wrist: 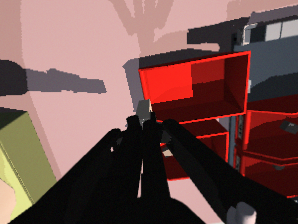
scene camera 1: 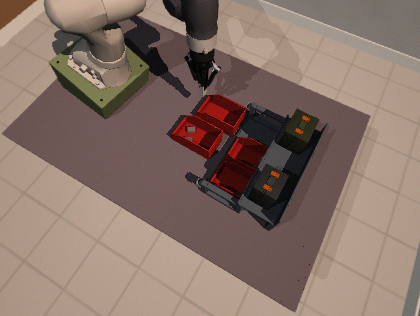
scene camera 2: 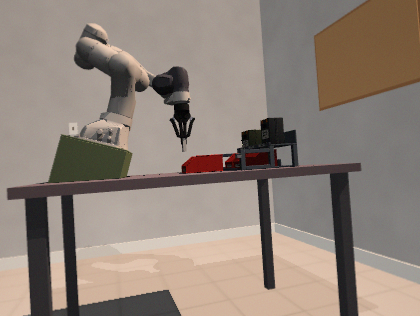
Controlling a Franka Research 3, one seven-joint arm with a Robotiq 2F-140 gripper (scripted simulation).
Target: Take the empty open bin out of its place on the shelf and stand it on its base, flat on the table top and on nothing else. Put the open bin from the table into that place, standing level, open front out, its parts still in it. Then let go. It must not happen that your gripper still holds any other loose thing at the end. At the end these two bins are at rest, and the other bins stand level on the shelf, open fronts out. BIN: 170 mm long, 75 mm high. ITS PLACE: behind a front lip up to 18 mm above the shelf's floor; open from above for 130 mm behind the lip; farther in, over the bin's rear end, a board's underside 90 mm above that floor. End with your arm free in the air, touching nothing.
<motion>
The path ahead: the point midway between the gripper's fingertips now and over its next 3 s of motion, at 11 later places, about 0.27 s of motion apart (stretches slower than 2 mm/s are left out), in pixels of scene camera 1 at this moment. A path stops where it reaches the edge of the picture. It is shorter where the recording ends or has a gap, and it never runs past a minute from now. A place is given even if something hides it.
My gripper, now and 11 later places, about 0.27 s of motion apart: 203, 93; 205, 93; 213, 98; 215, 103; 215, 103; 214, 103; 215, 103; 214, 103; 215, 103; 215, 104; 215, 104; 214, 106
</motion>
